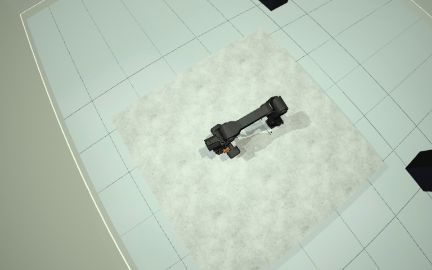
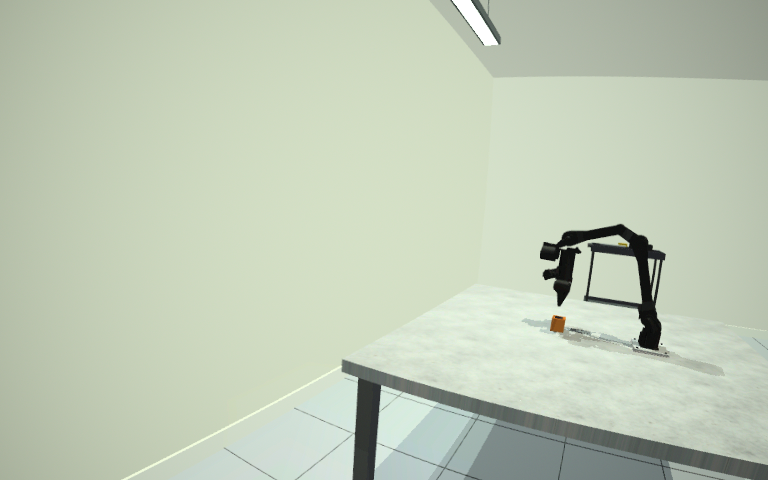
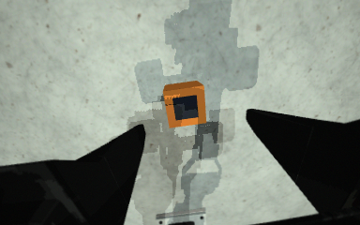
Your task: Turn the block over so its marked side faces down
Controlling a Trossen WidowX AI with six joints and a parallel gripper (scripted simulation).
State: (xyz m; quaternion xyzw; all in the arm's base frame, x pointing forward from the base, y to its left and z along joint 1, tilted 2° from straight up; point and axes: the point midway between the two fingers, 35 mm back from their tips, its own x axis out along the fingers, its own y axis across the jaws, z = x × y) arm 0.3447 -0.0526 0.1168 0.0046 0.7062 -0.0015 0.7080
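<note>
Right now the orange block is 10 mm behind my gripper tip and 70 mm below it.
</note>
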